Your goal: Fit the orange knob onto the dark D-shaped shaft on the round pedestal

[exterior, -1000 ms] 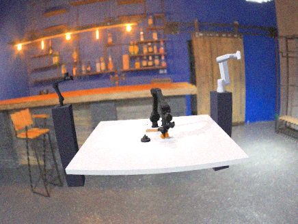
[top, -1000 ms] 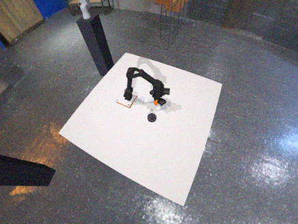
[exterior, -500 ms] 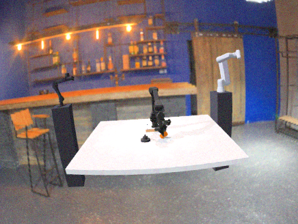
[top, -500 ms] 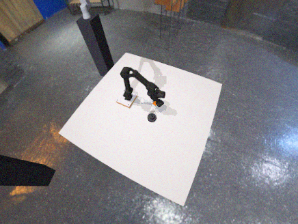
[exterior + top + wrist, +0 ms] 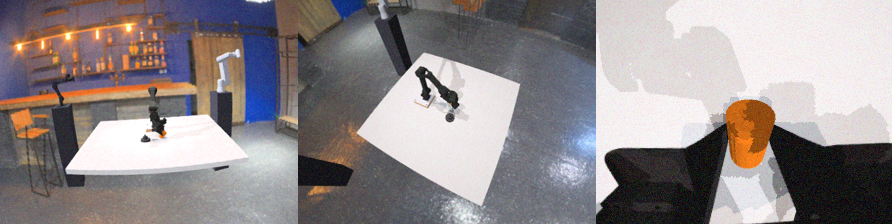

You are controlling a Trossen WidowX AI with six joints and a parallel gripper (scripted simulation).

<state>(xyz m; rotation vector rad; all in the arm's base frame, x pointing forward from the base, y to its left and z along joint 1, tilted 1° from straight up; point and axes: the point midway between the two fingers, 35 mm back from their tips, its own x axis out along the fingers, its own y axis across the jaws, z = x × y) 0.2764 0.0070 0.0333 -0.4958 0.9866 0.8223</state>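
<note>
My gripper tip is now 10 mm to the left of the orange knob. The rest, counted from my gripper tip: round pedestal 160 mm to the right.
</note>
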